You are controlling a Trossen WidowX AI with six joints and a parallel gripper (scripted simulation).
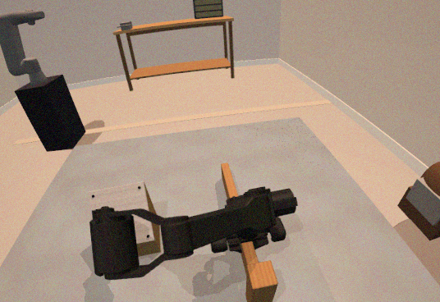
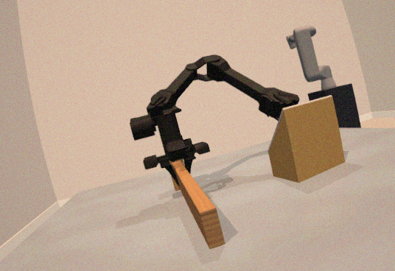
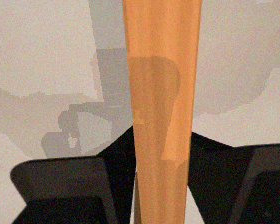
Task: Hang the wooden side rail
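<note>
The headboard post lies 10 mm ahead of my gripper tip, 120 mm to the right of it and 40 mm above it.
</note>
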